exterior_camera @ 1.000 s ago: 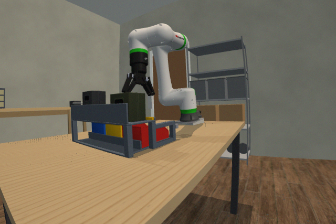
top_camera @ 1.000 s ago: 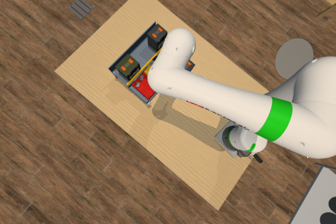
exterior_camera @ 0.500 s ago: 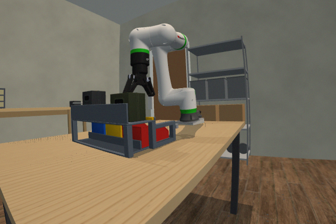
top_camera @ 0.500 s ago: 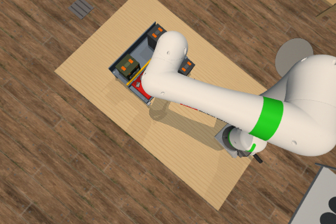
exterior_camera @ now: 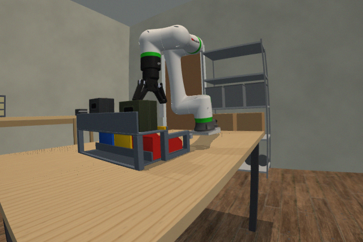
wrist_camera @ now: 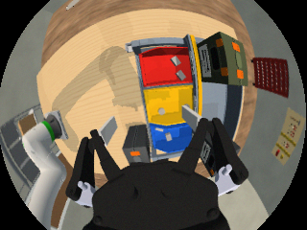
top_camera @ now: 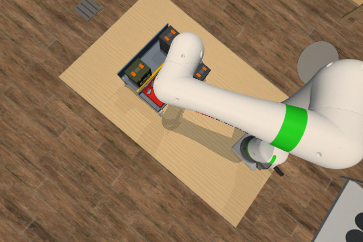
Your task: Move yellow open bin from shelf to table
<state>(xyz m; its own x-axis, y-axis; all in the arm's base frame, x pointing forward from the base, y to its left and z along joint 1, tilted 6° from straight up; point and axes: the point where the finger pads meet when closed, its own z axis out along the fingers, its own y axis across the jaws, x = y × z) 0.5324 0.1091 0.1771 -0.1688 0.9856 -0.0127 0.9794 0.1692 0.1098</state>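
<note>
My gripper is now 100 mm above the yellow open bin, 80 mm short of it and 10 mm to the right of it. From my hand the other things lie so: red bin: 120 mm to the left, 100 mm below, 60 mm ahead; then blue bin: 100 mm to the right, 100 mm below, 100 mm ahead; then olive box: 160 mm ahead, 140 mm to the left, 10 mm above.
</note>
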